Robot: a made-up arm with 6 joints.
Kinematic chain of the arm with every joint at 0, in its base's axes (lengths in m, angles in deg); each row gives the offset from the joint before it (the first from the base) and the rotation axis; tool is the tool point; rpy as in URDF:
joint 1: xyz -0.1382 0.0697 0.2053 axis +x
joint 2: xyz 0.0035 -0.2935 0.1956 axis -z
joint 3: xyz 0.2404 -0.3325 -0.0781 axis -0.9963 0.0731 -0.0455
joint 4: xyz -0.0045 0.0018 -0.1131 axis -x
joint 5: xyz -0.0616 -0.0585 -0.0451 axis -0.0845 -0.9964 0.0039
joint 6: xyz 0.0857 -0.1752 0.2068 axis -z
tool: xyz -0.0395 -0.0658 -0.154 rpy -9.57 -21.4 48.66
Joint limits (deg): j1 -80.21..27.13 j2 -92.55..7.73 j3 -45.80..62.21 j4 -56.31..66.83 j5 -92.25..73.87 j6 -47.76..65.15
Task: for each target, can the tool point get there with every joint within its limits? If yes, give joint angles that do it. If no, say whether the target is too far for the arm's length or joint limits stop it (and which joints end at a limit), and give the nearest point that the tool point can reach.
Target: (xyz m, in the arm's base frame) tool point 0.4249 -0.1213 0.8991
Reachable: yes | joints -68.75 -30.14 4.85 14.33 -21.26 -32.52
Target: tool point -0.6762 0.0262 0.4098
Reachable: no: joint limits stop it (at a limit: joint 1, joint 2, joint 3, joint 4, joint 5, joint 6) | nearest point -0.1270 -0.1601 0.2400 | short by 0.604 m
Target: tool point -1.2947 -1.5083 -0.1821
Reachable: no: too far | nearest point -0.1353 -0.9212 -0.0380 | short by 1.308 m
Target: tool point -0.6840 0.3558 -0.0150
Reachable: no: joint limits stop it (at a limit: joint 1, joint 2, joint 3, joint 4, joint 6) | nearest point -0.1219 0.1192 -0.0189 | short by 0.610 m
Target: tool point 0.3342 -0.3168 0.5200
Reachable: yes | joints -15.81 -55.74 -2.89 52.73 58.35 45.01
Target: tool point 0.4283 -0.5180 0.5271
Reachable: yes | joints -12.66 -37.75 22.20 21.76 -41.99 3.11
